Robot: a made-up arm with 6 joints.
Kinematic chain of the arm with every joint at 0, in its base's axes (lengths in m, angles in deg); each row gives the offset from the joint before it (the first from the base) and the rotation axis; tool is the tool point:
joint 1: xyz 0 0 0.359 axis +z
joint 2: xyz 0 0 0 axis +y
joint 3: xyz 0 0 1.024 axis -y
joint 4: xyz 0 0 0 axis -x
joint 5: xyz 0.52 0 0 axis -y
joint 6: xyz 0 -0.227 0 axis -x
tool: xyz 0 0 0
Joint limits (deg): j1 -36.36..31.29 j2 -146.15..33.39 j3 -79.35..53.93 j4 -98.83..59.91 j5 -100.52..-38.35 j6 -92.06..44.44
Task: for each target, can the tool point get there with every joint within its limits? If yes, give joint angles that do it. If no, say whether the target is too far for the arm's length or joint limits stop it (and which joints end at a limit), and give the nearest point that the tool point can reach.
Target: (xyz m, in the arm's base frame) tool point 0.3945 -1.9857 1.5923
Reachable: no: too far | nearest point 0.7101 -0.8046 1.4007 | short by 1.237 m
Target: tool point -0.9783 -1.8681 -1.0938
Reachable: no: too far | nearest point -0.8995 -0.7918 -0.5900 | short by 1.191 m
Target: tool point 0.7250 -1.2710 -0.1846
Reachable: no: joint limits stop it (at a limit: joint 1, joint 2) | nearest point 0.5441 -0.6459 0.7486 | short by 1.138 m
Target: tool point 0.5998 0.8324 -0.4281
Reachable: no: joint limits stop it (at a limit: joint 1, joint 2, joint 3, joint 4) | nearest point -0.1077 0.1225 -0.1018 | short by 1.054 m
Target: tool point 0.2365 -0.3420 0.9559
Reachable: yes | joints -27.42 2.64 -63.09 30.98 -50.86 -46.88
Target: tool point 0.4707 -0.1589 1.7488
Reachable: yes | joints -0.05 3.88 29.04 45.72 -51.74 -3.59
